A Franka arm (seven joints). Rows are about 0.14 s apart.
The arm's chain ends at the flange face. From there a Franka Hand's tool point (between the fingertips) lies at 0.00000 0.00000 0.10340 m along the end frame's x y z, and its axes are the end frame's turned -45 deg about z.
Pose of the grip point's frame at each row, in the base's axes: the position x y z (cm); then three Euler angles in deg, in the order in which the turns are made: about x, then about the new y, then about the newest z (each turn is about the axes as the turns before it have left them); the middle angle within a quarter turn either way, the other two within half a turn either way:
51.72 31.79 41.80 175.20 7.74 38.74
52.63 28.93 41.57 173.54 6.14 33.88
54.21 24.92 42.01 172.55 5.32 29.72
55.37 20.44 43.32 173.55 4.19 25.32
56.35 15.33 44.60 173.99 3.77 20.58
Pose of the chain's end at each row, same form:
50.33 32.65 52.01 175.20 7.74 83.74
51.52 30.09 51.79 173.54 6.14 78.88
53.25 26.25 52.22 172.55 5.32 74.72
54.61 21.60 53.57 173.55 4.19 70.32
55.67 16.41 54.86 173.99 3.77 65.58

